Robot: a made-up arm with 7 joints. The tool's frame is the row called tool. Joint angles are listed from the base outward.
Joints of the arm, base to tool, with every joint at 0 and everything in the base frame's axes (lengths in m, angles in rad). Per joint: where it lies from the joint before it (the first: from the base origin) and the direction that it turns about. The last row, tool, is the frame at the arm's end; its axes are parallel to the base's.
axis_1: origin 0 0 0.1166 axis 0 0 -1
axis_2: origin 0.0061 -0.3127 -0.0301 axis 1 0 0
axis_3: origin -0.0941 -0.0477 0.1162 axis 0 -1 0
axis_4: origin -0.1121 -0.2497 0.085 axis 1 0 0
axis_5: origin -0.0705 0.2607 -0.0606 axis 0 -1 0
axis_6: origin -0.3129 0.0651 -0.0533 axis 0 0 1
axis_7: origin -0.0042 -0.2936 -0.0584 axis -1 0 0
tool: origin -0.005 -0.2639 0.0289
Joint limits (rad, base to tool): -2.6..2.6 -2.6..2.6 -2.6..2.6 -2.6..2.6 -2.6..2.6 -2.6..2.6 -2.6..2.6
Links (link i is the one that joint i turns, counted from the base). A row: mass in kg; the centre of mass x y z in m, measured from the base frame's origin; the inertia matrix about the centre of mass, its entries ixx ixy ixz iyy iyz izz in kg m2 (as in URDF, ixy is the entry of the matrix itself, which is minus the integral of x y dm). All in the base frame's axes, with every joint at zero. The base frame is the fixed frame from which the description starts. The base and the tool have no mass.
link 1: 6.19; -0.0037 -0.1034 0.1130; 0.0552 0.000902 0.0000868 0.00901 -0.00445 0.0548
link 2: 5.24; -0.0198 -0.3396 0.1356; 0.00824 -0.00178 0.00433 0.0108 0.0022 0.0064
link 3: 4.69; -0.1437 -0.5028 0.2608; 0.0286 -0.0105 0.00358 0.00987 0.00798 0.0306
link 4: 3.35; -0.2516 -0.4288 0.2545; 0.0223 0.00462 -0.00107 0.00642 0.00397 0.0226
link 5: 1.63; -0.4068 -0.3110 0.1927; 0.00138 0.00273 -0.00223 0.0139 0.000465 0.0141
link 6: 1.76; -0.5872 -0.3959 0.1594; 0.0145 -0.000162 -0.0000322 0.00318 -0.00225 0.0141
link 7: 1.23; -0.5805 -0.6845 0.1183; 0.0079 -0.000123 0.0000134 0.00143 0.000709 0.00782
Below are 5 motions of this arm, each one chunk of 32 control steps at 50 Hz.
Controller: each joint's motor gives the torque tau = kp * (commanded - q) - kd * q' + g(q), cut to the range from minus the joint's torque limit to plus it. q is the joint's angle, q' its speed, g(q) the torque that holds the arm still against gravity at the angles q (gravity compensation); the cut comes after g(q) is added. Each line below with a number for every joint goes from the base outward.
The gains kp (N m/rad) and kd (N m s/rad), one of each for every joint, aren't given. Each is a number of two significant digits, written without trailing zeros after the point. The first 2 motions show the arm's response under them.
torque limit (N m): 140 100 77 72 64 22 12
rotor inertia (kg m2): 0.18 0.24 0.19 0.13 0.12 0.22 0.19
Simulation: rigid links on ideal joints. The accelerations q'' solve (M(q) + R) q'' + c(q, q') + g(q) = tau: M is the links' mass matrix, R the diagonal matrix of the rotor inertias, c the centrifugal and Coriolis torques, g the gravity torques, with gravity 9.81 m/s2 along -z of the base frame. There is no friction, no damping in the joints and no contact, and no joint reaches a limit. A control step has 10 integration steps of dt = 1/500 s. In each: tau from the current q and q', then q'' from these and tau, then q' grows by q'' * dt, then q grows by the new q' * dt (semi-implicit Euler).
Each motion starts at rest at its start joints. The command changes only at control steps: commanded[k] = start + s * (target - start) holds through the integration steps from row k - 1 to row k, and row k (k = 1, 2, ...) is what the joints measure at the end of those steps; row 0 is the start. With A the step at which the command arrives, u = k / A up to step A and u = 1 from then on. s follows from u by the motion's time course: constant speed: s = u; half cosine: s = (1 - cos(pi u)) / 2; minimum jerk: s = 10 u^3 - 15 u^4 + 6 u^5; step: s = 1 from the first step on.
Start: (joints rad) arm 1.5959 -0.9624 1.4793 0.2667 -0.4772 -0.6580 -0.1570
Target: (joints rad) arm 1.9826 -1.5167 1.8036 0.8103 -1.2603 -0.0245 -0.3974
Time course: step
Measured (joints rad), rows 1 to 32:
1: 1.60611 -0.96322 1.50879 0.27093 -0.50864 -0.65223 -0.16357
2: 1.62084 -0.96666 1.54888 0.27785 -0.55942 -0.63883 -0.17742
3: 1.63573 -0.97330 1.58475 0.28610 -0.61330 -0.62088 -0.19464
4: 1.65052 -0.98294 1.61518 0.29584 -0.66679 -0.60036 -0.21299
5: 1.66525 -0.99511 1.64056 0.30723 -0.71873 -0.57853 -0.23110
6: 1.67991 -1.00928 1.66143 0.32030 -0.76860 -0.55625 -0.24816
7: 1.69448 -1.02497 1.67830 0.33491 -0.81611 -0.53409 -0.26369
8: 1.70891 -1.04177 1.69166 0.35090 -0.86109 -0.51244 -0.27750
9: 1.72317 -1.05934 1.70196 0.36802 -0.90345 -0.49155 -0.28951
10: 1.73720 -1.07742 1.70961 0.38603 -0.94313 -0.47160 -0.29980
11: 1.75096 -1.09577 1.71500 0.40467 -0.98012 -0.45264 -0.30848
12: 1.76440 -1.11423 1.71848 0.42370 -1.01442 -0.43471 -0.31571
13: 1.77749 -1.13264 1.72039 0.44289 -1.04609 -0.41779 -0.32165
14: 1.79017 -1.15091 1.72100 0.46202 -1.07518 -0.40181 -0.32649
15: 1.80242 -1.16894 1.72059 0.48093 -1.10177 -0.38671 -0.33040
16: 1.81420 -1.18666 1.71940 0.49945 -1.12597 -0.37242 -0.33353
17: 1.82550 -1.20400 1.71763 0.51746 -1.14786 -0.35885 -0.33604
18: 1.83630 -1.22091 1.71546 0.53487 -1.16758 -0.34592 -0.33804
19: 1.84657 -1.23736 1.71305 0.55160 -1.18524 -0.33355 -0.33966
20: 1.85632 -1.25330 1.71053 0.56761 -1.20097 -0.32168 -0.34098
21: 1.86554 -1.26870 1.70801 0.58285 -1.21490 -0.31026 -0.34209
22: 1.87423 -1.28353 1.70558 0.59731 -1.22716 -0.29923 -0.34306
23: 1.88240 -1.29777 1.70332 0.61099 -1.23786 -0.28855 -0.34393
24: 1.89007 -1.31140 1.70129 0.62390 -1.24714 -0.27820 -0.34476
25: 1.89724 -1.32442 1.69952 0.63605 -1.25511 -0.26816 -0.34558
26: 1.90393 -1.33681 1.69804 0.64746 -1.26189 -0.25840 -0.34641
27: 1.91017 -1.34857 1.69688 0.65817 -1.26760 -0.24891 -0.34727
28: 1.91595 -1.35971 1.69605 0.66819 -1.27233 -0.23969 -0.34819
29: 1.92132 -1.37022 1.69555 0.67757 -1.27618 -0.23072 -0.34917
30: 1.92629 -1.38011 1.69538 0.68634 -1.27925 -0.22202 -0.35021
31: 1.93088 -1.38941 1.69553 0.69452 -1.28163 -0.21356 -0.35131
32: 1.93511 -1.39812 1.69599 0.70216 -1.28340 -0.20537 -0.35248
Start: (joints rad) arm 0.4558 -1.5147 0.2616 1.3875 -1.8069 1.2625 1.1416
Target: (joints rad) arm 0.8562 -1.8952 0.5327 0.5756 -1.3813 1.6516 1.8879
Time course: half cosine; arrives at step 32
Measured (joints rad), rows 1 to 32:
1: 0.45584 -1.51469 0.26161 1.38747 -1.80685 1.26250 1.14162
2: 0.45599 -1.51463 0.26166 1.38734 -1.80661 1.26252 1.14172
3: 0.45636 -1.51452 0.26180 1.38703 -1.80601 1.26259 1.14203
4: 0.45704 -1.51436 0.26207 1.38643 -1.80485 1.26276 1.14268
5: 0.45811 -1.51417 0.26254 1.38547 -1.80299 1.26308 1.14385
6: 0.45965 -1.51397 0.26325 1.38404 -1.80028 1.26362 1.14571
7: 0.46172 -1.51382 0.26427 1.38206 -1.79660 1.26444 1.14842
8: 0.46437 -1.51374 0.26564 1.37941 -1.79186 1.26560 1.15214
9: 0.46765 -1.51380 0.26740 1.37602 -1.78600 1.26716 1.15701
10: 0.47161 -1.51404 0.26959 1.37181 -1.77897 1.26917 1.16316
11: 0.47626 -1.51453 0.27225 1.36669 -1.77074 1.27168 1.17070
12: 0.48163 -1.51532 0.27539 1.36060 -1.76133 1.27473 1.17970
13: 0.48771 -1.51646 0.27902 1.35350 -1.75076 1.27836 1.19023
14: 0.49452 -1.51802 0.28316 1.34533 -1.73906 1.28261 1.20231
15: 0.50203 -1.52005 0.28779 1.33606 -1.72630 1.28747 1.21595
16: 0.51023 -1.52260 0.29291 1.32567 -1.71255 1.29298 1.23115
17: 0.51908 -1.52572 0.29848 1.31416 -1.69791 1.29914 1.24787
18: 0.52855 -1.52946 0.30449 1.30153 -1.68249 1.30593 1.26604
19: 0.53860 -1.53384 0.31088 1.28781 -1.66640 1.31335 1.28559
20: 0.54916 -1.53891 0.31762 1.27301 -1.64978 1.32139 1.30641
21: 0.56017 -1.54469 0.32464 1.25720 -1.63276 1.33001 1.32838
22: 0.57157 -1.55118 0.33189 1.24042 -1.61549 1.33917 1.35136
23: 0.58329 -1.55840 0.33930 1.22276 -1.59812 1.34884 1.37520
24: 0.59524 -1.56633 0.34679 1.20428 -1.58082 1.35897 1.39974
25: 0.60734 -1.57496 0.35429 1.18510 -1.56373 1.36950 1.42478
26: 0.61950 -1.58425 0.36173 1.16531 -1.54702 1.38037 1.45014
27: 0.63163 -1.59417 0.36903 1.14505 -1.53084 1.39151 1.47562
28: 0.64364 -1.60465 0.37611 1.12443 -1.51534 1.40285 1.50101
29: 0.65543 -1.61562 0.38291 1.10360 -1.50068 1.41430 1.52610
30: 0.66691 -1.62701 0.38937 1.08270 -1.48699 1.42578 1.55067
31: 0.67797 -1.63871 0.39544 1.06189 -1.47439 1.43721 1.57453
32: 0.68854 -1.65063 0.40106 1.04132 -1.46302 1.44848 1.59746
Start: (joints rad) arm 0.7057 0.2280 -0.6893 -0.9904 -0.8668 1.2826 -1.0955
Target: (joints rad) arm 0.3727 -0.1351 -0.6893 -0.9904 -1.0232 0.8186 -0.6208
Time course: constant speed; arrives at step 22
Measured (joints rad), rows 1 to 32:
1: 0.70550 0.22779 -0.68905 -0.99039 -0.86712 1.28248 -1.09528
2: 0.70488 0.22715 -0.68838 -0.99036 -0.86803 1.28205 -1.09454
3: 0.70370 0.22598 -0.68733 -0.99030 -0.86959 1.28118 -1.09303
4: 0.70190 0.22425 -0.68598 -0.99023 -0.87178 1.27976 -1.09062
5: 0.69945 0.22196 -0.68443 -0.99015 -0.87453 1.27771 -1.08721
6: 0.69633 0.21910 -0.68277 -0.99007 -0.87780 1.27497 -1.08275
7: 0.69254 0.21569 -0.68107 -0.98999 -0.88153 1.27149 -1.07722
8: 0.68808 0.21175 -0.67940 -0.98992 -0.88565 1.26723 -1.07064
9: 0.68299 0.20728 -0.67778 -0.98987 -0.89013 1.26220 -1.06303
10: 0.67726 0.20231 -0.67625 -0.98985 -0.89492 1.25638 -1.05442
11: 0.67094 0.19686 -0.67484 -0.98986 -0.89999 1.24979 -1.04486
12: 0.66403 0.19094 -0.67356 -0.98992 -0.90529 1.24242 -1.03439
13: 0.65658 0.18458 -0.67241 -0.99001 -0.91080 1.23431 -1.02308
14: 0.64860 0.17780 -0.67140 -0.99016 -0.91649 1.22547 -1.01096
15: 0.64013 0.17061 -0.67053 -0.99035 -0.92233 1.21593 -0.99810
16: 0.63119 0.16303 -0.66980 -0.99060 -0.92831 1.20571 -0.98454
17: 0.62181 0.15509 -0.66920 -0.99089 -0.93441 1.19486 -0.97033
18: 0.61202 0.14679 -0.66872 -0.99124 -0.94062 1.18339 -0.95551
19: 0.60184 0.13816 -0.66836 -0.99163 -0.94691 1.17133 -0.94013
20: 0.59129 0.12922 -0.66810 -0.99208 -0.95328 1.15872 -0.92424
21: 0.58040 0.11997 -0.66795 -0.99257 -0.95971 1.14559 -0.90786
22: 0.56919 0.11043 -0.66789 -0.99309 -0.96621 1.13197 -0.89104
23: 0.55790 0.10084 -0.66816 -0.99368 -0.97247 1.11801 -0.87401
24: 0.54677 0.09142 -0.66890 -0.99433 -0.97822 1.10392 -0.85712
25: 0.53598 0.08227 -0.67005 -0.99501 -0.98339 1.08987 -0.84061
26: 0.52560 0.07343 -0.67152 -0.99570 -0.98800 1.07599 -0.82466
27: 0.51568 0.06490 -0.67321 -0.99636 -0.99209 1.06240 -0.80940
28: 0.50627 0.05669 -0.67501 -0.99698 -0.99571 1.04919 -0.79489
29: 0.49736 0.04878 -0.67688 -0.99755 -0.99893 1.03642 -0.78119
30: 0.48896 0.04117 -0.67874 -0.99805 -1.00178 1.02415 -0.76831
31: 0.48107 0.03384 -0.68057 -0.99848 -1.00431 1.01240 -0.75626
32: 0.47366 0.02678 -0.68233 -0.99883 -1.00657 1.00119 -0.74503

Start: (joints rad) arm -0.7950 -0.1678 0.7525 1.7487 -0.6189 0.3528 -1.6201
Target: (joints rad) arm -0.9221 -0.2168 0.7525 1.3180 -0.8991 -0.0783 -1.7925
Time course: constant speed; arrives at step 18
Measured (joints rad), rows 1 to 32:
1: -0.79506 -0.16772 0.75244 1.74818 -0.61947 0.35263 -1.62022
2: -0.79527 -0.16760 0.75232 1.74669 -0.62111 0.35200 -1.62063
3: -0.79569 -0.16753 0.75219 1.74415 -0.62396 0.35067 -1.62143
4: -0.79638 -0.16756 0.75205 1.74056 -0.62806 0.34850 -1.62268
5: -0.79735 -0.16772 0.75193 1.73596 -0.63337 0.34539 -1.62439
6: -0.79863 -0.16802 0.75183 1.73044 -0.63983 0.34132 -1.62659
7: -0.80022 -0.16846 0.75175 1.72405 -0.64734 0.33626 -1.62925
8: -0.80213 -0.16904 0.75169 1.71685 -0.65583 0.33023 -1.63238
9: -0.80434 -0.16974 0.75166 1.70891 -0.66521 0.32326 -1.63594
10: -0.80686 -0.17054 0.75166 1.70028 -0.67537 0.31536 -1.63993
11: -0.80968 -0.17143 0.75169 1.69101 -0.68626 0.30659 -1.64431
12: -0.81278 -0.17241 0.75175 1.68113 -0.69778 0.29697 -1.64906
13: -0.81615 -0.17346 0.75185 1.67069 -0.70986 0.28655 -1.65416
14: -0.81978 -0.17456 0.75199 1.65971 -0.72244 0.27537 -1.65958
15: -0.82366 -0.17571 0.75217 1.64823 -0.73545 0.26346 -1.66530
16: -0.82777 -0.17691 0.75239 1.63626 -0.74885 0.25086 -1.67129
17: -0.83210 -0.17814 0.75265 1.62384 -0.76259 0.23762 -1.67754
18: -0.83664 -0.17941 0.75295 1.61099 -0.77662 0.22375 -1.68402
19: -0.84131 -0.18078 0.75332 1.59823 -0.79037 0.20949 -1.69059
20: -0.84602 -0.18224 0.75370 1.58602 -0.80335 0.19518 -1.69707
21: -0.85068 -0.18373 0.75405 1.57447 -0.81535 0.18108 -1.70336
22: -0.85525 -0.18519 0.75434 1.56361 -0.82632 0.16737 -1.70939
23: -0.85968 -0.18660 0.75456 1.55339 -0.83625 0.15417 -1.71512
24: -0.86394 -0.18795 0.75471 1.54375 -0.84518 0.14154 -1.72054
25: -0.86801 -0.18923 0.75481 1.53464 -0.85315 0.12951 -1.72563
26: -0.87188 -0.19045 0.75484 1.52600 -0.86023 0.11809 -1.73041
27: -0.87554 -0.19161 0.75483 1.51777 -0.86647 0.10728 -1.73488
28: -0.87899 -0.19271 0.75478 1.50993 -0.87196 0.09705 -1.73905
29: -0.88222 -0.19376 0.75471 1.50242 -0.87674 0.08740 -1.74294
30: -0.88524 -0.19477 0.75461 1.49522 -0.88090 0.07829 -1.74656
31: -0.88806 -0.19574 0.75449 1.48830 -0.88449 0.06969 -1.74992
32: -0.89068 -0.19666 0.75437 1.48164 -0.88758 0.06159 -1.75304

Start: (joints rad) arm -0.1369 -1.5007 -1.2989 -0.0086 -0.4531 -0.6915 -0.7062
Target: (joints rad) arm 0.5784 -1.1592 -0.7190 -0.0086 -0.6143 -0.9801 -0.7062
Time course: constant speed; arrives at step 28
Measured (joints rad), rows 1 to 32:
1: -0.13592 -1.50059 -1.29828 -0.00850 -0.45312 -0.69156 -0.70628
2: -0.13358 -1.50027 -1.29668 -0.00832 -0.45346 -0.69187 -0.70648
3: -0.12993 -1.49968 -1.29410 -0.00811 -0.45423 -0.69254 -0.70679
4: -0.12503 -1.49878 -1.29059 -0.00794 -0.45544 -0.69365 -0.70720
5: -0.11894 -1.49755 -1.28624 -0.00781 -0.45711 -0.69522 -0.70767
6: -0.11174 -1.49596 -1.28110 -0.00775 -0.45920 -0.69726 -0.70819
7: -0.10347 -1.49402 -1.27524 -0.00775 -0.46171 -0.69975 -0.70873
8: -0.09421 -1.49170 -1.26870 -0.00779 -0.46460 -0.70269 -0.70927
9: -0.08400 -1.48900 -1.26154 -0.00788 -0.46784 -0.70605 -0.70980
10: -0.07291 -1.48594 -1.25379 -0.00800 -0.47142 -0.70982 -0.71030
11: -0.06097 -1.48250 -1.24551 -0.00814 -0.47530 -0.71396 -0.71076
12: -0.04824 -1.47868 -1.23671 -0.00831 -0.47946 -0.71847 -0.71117
13: -0.03477 -1.47451 -1.22743 -0.00848 -0.48387 -0.72331 -0.71154
14: -0.02059 -1.46997 -1.21771 -0.00866 -0.48851 -0.72846 -0.71185
15: -0.00575 -1.46508 -1.20755 -0.00884 -0.49336 -0.73392 -0.71211
16: 0.00972 -1.45984 -1.19700 -0.00902 -0.49839 -0.73965 -0.71231
17: 0.02577 -1.45426 -1.18606 -0.00919 -0.50358 -0.74563 -0.71246
18: 0.04238 -1.44835 -1.17475 -0.00936 -0.50892 -0.75186 -0.71255
19: 0.05952 -1.44212 -1.16310 -0.00951 -0.51438 -0.75831 -0.71260
20: 0.07714 -1.43557 -1.15111 -0.00965 -0.51996 -0.76497 -0.71259
21: 0.09523 -1.42872 -1.13881 -0.00977 -0.52563 -0.77183 -0.71255
22: 0.11376 -1.42158 -1.12620 -0.00988 -0.53139 -0.77887 -0.71246
23: 0.13270 -1.41415 -1.11329 -0.00998 -0.53721 -0.78607 -0.71233
24: 0.15202 -1.40645 -1.10010 -0.01006 -0.54310 -0.79344 -0.71217
25: 0.17171 -1.39848 -1.08664 -0.01012 -0.54904 -0.80094 -0.71198
26: 0.19174 -1.39025 -1.07291 -0.01017 -0.55502 -0.80858 -0.71176
27: 0.21209 -1.38177 -1.05894 -0.01020 -0.56104 -0.81635 -0.71151
28: 0.23274 -1.37305 -1.04471 -0.01021 -0.56708 -0.82422 -0.71125
29: 0.25275 -1.36426 -1.03083 -0.01019 -0.57309 -0.83215 -0.71088
30: 0.27168 -1.35554 -1.01767 -0.01012 -0.57879 -0.83992 -0.71038
31: 0.28955 -1.34696 -1.00527 -0.00999 -0.58407 -0.84741 -0.70977
32: 0.30640 -1.33858 -0.99358 -0.00977 -0.58891 -0.85455 -0.70907

